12 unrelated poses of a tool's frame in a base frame.
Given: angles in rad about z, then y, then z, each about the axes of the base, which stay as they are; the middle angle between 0 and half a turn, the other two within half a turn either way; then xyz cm.
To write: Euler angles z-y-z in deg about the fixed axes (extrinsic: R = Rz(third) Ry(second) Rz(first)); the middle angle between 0 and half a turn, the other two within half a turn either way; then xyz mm. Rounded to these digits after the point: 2 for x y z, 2 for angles.
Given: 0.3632, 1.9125, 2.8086, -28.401, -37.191, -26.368
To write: 20.81, 109.58, 160.92, -284.01, -371.91, -263.68
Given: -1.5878, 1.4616, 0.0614, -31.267, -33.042, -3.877
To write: -90.97, 83.74, 3.52, -312.67, -330.42, -38.77
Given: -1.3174, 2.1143, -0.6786, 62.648, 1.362, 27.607
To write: -75.48, 121.14, -38.88, 626.48, 13.62, 276.07
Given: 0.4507, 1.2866, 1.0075, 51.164, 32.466, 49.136
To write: 25.82, 73.72, 57.73, 511.64, 324.66, 491.36
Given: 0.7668, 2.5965, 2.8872, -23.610, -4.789, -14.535
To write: 43.93, 148.77, 165.42, -236.10, -47.89, -145.35
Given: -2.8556, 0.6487, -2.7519, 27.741, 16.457, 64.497
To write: -163.61, 37.17, -157.67, 277.41, 164.57, 644.97
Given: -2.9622, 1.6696, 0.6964, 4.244, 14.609, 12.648
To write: -169.72, 95.66, 39.90, 42.44, 146.09, 126.48
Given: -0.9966, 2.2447, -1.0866, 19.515, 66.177, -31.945
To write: -57.10, 128.61, -62.26, 195.15, 661.77, -319.45
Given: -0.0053, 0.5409, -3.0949, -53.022, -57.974, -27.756
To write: -0.30, 30.99, -177.32, -530.22, -579.74, -277.56
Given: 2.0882, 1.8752, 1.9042, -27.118, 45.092, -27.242
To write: 119.65, 107.44, 109.10, -271.18, 450.92, -272.42
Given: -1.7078, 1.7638, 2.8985, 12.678, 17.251, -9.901
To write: -97.85, 101.06, 166.07, 126.78, 172.51, -99.01
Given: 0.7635, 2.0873, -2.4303, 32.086, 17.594, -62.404
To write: 43.75, 119.59, -139.25, 320.86, 175.94, -624.04
